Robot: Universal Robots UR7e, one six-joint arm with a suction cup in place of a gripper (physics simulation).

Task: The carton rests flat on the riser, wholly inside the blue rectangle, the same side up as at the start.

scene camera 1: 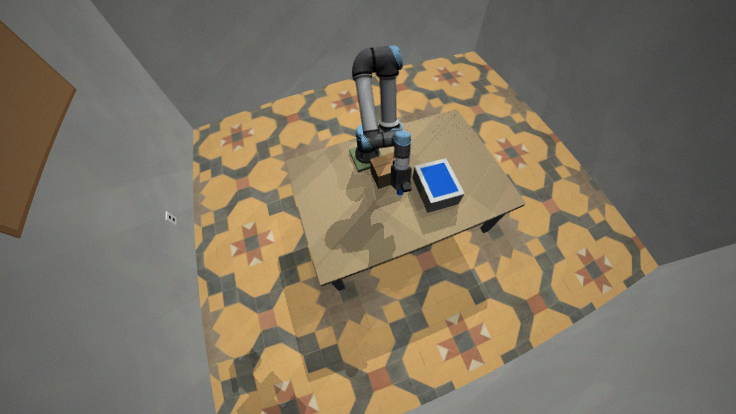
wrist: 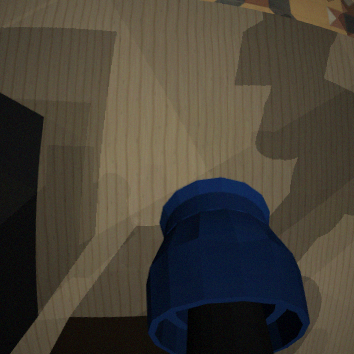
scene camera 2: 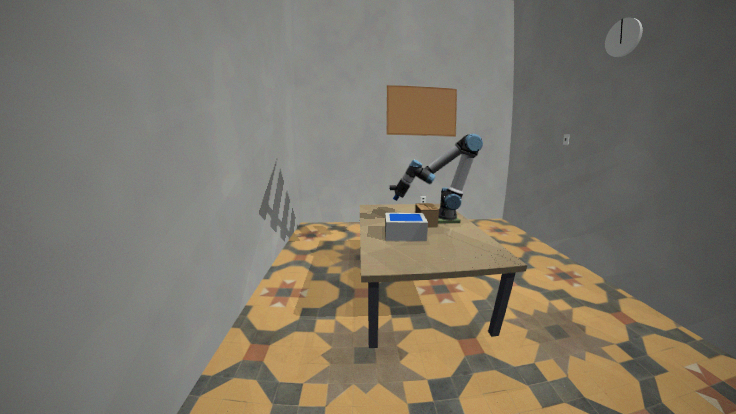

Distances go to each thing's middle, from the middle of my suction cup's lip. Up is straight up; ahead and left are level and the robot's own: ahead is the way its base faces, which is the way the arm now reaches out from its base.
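The grey riser (scene camera 2: 398, 226) is 50 mm behind my suction cup, 250 mm to the left of it and 130 mm below it. There is a brown carton (wrist: 116, 327) as well, and my suction cup is 10 mm to the right of it, 230 mm past it and 120 mm above it.
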